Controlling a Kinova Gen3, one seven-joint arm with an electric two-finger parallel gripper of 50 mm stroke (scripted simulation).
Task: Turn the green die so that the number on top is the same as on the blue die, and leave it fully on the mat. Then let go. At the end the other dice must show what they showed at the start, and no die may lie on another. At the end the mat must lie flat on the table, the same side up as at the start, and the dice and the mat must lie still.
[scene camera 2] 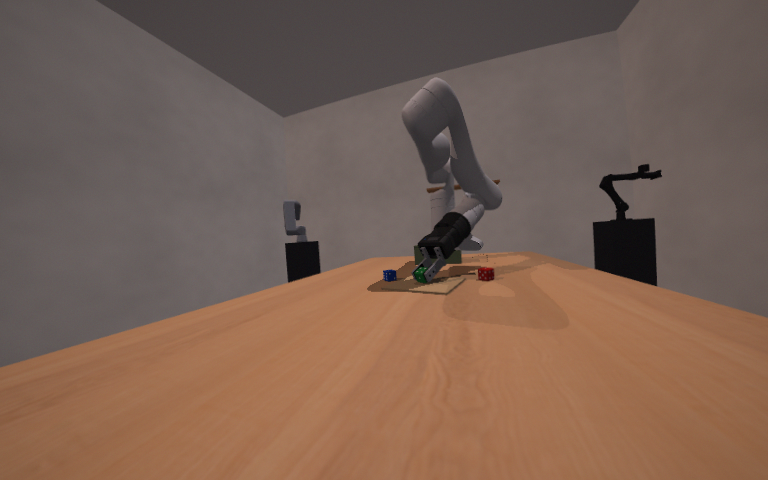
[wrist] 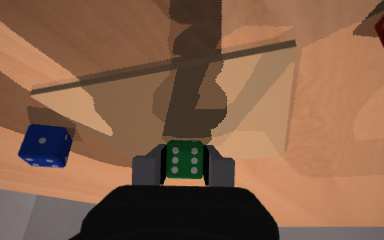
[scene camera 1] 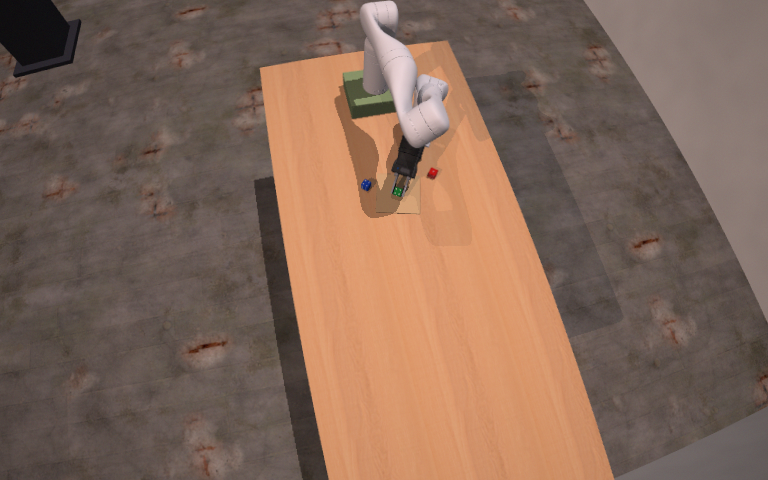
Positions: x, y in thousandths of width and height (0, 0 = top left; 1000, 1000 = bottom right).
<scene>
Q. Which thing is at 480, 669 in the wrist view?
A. A green die.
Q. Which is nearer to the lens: the blue die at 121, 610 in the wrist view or the tan mat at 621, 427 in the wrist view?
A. The tan mat.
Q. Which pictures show my gripper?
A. Scene camera 2, the wrist view and scene camera 1: all of them.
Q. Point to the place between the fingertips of my gripper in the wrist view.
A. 483, 660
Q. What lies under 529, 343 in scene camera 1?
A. My gripper.
</scene>
